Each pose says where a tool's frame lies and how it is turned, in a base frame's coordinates. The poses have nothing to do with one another.
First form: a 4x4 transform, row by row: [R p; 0 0 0 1], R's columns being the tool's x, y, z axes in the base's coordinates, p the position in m. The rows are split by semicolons.
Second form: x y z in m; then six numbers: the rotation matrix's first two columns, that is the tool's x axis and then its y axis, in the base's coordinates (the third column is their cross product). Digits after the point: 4 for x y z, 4 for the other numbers.
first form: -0.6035 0.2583 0.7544 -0.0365; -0.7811 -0.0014 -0.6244 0.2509; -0.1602 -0.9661 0.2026 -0.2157; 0 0 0 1
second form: -0.0365 0.2509 -0.2157 -0.6035 -0.7811 -0.1602 0.2583 -0.0014 -0.9661
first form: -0.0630 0.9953 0.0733 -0.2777; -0.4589 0.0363 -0.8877 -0.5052; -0.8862 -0.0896 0.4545 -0.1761; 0 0 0 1
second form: -0.2777 -0.5052 -0.1761 -0.0630 -0.4589 -0.8862 0.9953 0.0363 -0.0896
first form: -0.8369 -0.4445 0.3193 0.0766; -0.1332 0.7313 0.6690 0.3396; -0.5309 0.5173 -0.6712 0.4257; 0 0 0 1
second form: 0.0766 0.3396 0.4257 -0.8369 -0.1332 -0.5309 -0.4445 0.7313 0.5173
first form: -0.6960 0.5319 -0.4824 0.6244; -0.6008 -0.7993 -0.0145 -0.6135; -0.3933 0.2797 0.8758 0.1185; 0 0 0 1
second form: 0.6244 -0.6135 0.1185 -0.6960 -0.6008 -0.3933 0.5319 -0.7993 0.2797
